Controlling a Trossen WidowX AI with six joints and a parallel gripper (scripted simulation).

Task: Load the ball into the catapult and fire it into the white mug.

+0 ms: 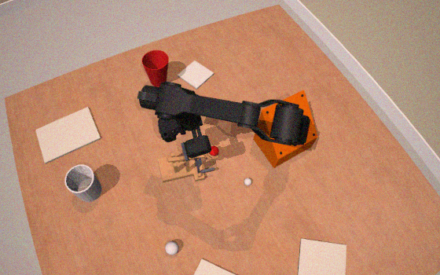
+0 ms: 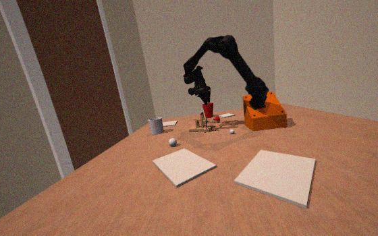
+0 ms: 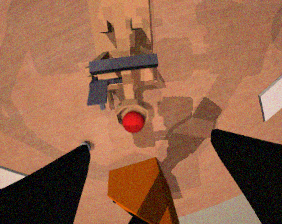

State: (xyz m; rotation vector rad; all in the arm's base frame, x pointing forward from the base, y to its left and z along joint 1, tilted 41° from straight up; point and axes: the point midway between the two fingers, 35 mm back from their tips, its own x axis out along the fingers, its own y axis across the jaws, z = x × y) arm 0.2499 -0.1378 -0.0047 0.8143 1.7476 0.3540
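The red ball lies 40 mm behind my gripper tip, 30 mm to the left of it and 100 mm below it. Also, from my gripper tip: larger white ball 230 mm ahead, 200 mm to the left, 140 mm below; wooden catapult 30 mm ahead, 20 mm to the left, 110 mm below; small white ball 80 mm behind, 160 mm to the left, 150 mm below.
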